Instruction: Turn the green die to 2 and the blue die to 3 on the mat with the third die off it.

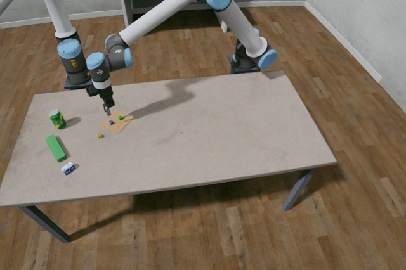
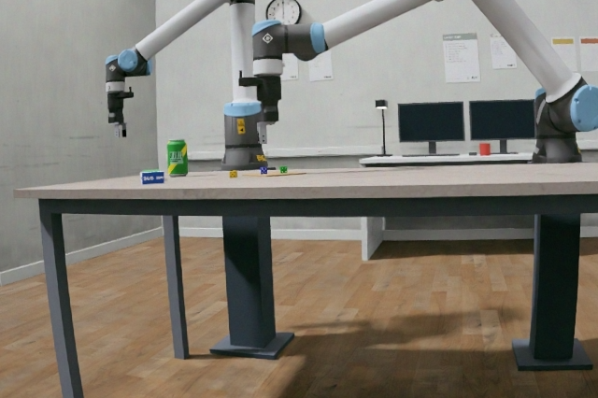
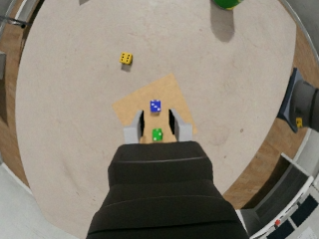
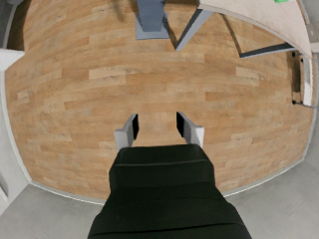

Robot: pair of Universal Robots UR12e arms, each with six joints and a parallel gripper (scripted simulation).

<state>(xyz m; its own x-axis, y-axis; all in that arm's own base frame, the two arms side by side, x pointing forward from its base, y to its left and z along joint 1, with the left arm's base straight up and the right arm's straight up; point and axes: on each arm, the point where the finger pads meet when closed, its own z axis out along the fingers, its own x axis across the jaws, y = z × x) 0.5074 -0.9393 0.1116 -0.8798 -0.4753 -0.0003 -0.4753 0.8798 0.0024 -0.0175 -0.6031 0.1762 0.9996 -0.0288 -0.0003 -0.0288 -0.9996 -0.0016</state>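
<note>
Right now my left hand is 100 mm above the blue die. From my left hand the other things lie so: yellow die 90 mm ahead, 60 mm to the right, 100 mm below; then green die 30 mm behind, 50 mm to the left, 100 mm below; then tan mat 10 mm behind, 30 mm to the left, 110 mm below.
</note>
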